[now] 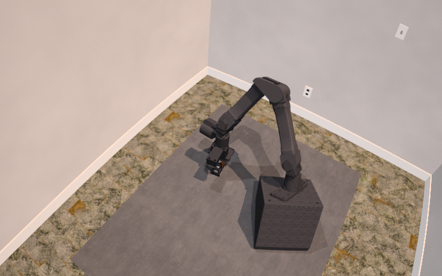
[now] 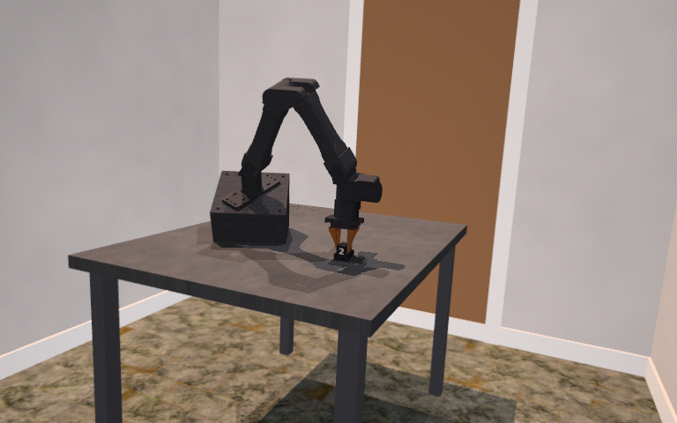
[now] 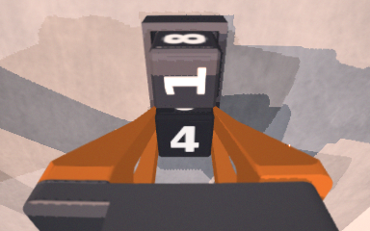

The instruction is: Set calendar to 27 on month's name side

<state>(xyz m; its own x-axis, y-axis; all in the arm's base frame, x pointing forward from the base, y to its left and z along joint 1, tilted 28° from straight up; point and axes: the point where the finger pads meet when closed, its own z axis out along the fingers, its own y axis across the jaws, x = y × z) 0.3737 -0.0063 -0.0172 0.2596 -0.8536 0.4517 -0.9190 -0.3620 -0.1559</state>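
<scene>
Now: the black tray 2 cm below my hand and 1 cm to the left of it. The rest, counted from my hand: black digit cube (3 cm to the left, 1 cm behind); then black cube (right at my hand).
</scene>
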